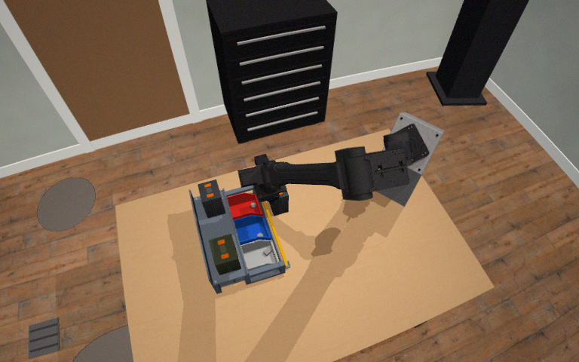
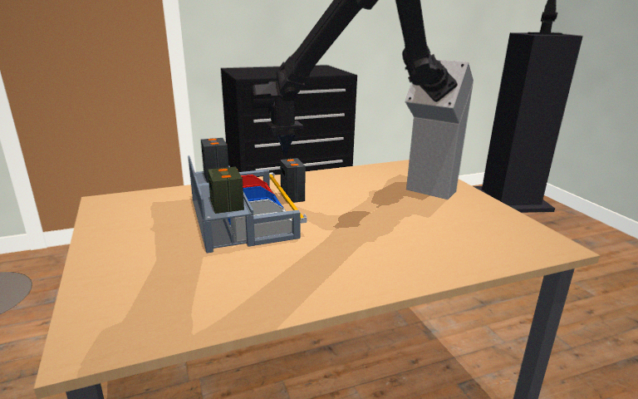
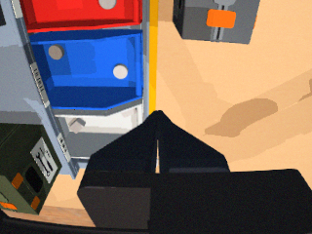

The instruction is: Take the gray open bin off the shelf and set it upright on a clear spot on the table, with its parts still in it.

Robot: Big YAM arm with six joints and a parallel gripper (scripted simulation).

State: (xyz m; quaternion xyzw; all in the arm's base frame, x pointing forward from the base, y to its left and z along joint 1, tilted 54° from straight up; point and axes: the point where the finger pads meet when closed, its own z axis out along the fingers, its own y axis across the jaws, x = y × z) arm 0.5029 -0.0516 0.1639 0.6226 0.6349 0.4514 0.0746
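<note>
The yellow bar is 20 mm to the left of my hand and 140 mm below it. From my hand the other things lie so: blue bin 100 mm ahead, 50 mm to the left, 160 mm below; gray open bin 70 mm ahead, 150 mm to the left, 160 mm below; red bin 130 mm ahead, 60 mm to the right, 160 mm below.
</note>
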